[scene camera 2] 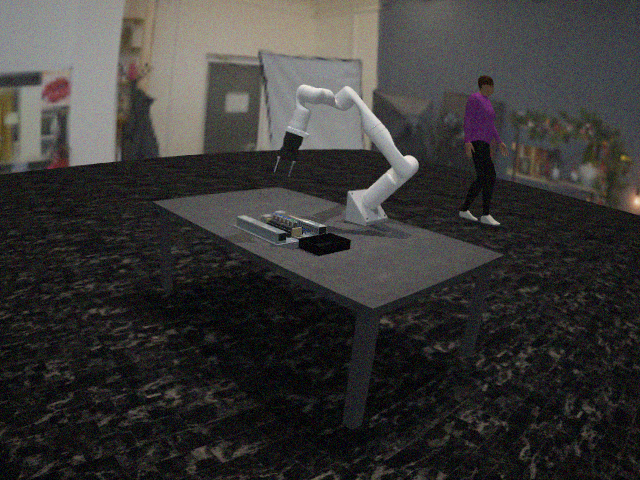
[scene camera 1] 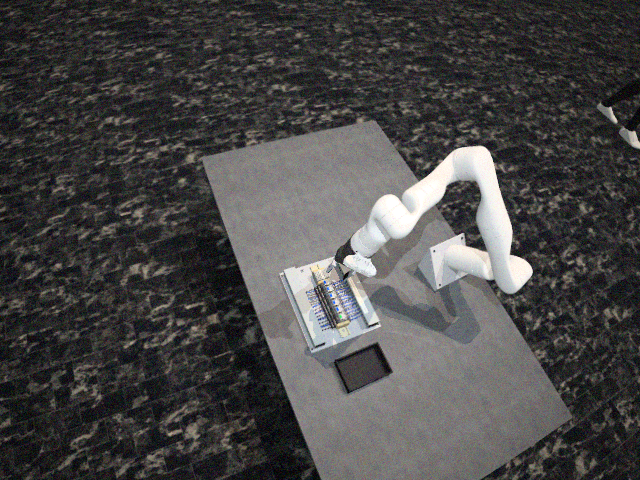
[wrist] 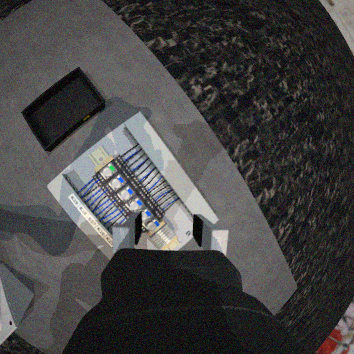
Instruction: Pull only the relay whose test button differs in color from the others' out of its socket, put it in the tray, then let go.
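The relay with the green test button sits in its socket at the tray-side end of the relay row. Several other relays, such as one with a blue button, sit in line beside it. The black tray lies beside the panel and is empty. My gripper is open with nothing between its fingers. It hangs high above the table, tilted. In the wrist view its left finger partly covers the panel near the blue-button end of the row, away from the green-button relay.
The panel carries the relay row between two raised wiring ducts. Blue and dark wires run on both sides of the row. The arm's base bracket stands on the table. A person stands beyond the table.
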